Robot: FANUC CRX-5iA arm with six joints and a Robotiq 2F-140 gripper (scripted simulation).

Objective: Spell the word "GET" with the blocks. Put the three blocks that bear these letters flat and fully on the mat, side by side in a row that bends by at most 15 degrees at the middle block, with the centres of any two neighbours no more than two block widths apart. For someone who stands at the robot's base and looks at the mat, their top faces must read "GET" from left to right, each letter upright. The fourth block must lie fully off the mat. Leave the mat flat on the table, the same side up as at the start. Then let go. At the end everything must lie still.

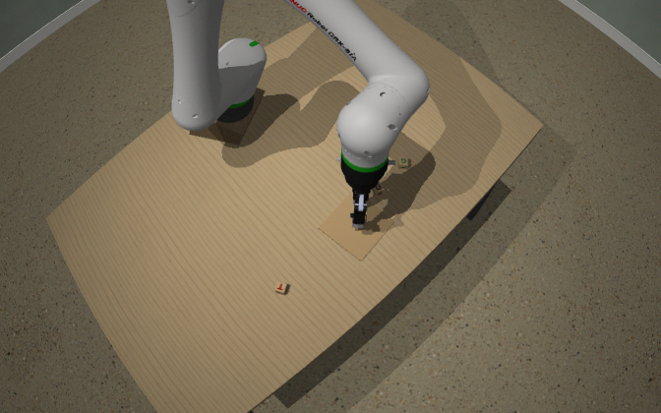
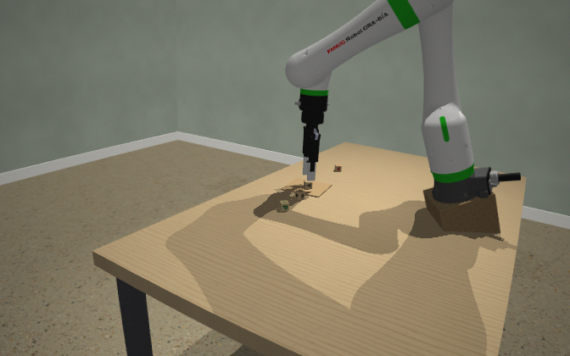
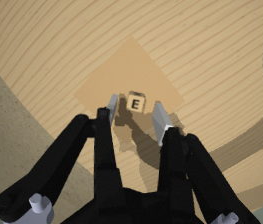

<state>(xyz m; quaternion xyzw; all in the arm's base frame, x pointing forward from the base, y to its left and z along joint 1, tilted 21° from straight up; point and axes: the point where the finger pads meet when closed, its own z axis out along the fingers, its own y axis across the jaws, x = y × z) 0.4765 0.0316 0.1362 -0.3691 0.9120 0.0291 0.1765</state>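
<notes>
The mat is 7 cm below my hand, 1 cm to the right of it and 1 cm ahead of it.
</notes>
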